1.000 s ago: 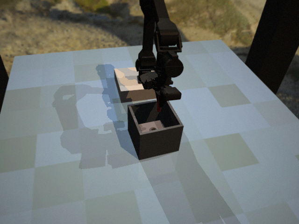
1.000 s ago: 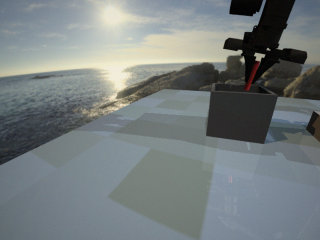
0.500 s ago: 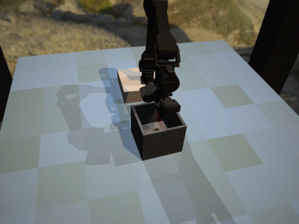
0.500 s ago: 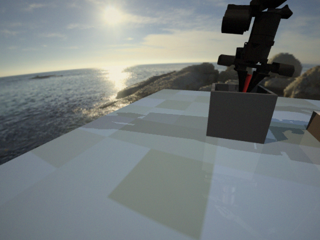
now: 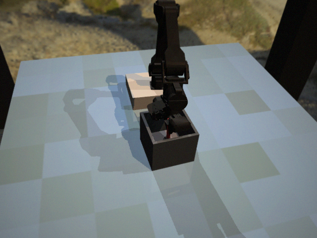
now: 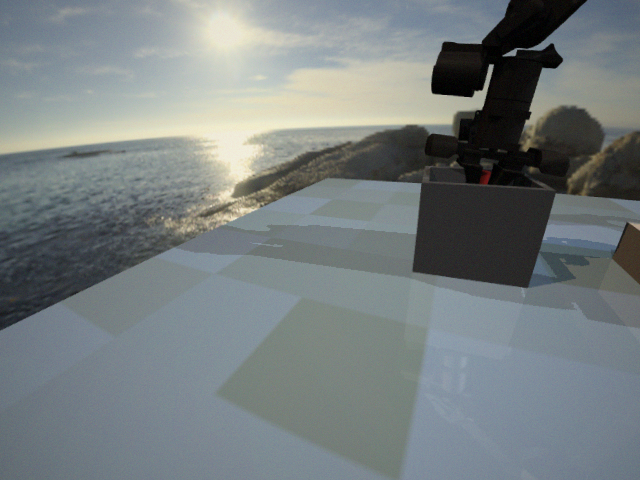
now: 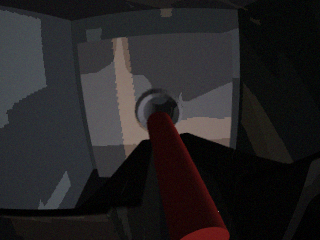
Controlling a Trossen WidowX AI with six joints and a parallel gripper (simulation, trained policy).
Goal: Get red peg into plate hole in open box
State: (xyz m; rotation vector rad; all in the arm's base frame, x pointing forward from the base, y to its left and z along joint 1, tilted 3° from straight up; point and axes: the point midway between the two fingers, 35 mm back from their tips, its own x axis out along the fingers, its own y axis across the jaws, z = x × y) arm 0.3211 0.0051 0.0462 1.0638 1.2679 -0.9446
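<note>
My gripper tip is 2 cm below the red peg. The rest, counted from my gripper tip: grey plate: 4 cm below, 1 cm to the right.
</note>
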